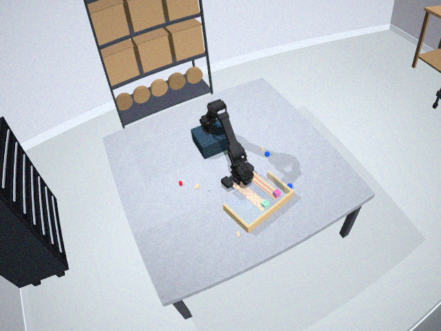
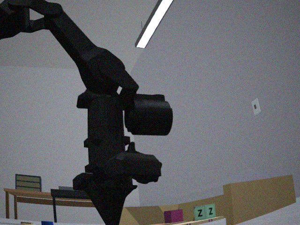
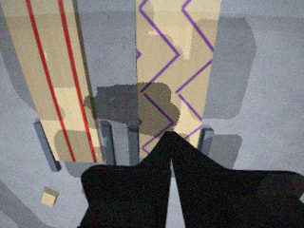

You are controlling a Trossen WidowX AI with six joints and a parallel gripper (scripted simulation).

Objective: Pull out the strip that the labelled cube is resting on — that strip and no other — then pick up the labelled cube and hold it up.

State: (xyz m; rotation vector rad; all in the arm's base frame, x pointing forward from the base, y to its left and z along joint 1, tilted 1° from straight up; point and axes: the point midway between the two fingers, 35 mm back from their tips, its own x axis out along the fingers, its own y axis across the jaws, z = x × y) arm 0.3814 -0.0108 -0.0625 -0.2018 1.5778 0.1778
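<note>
Right now my gripper tip is 90 mm short of the zigzag strip and 20 mm to the right of it. Also, from my gripper tip: red piece: 280 mm to the right, 160 mm behind, 10 mm above; then tan block: 200 mm to the right, 100 mm behind.
</note>
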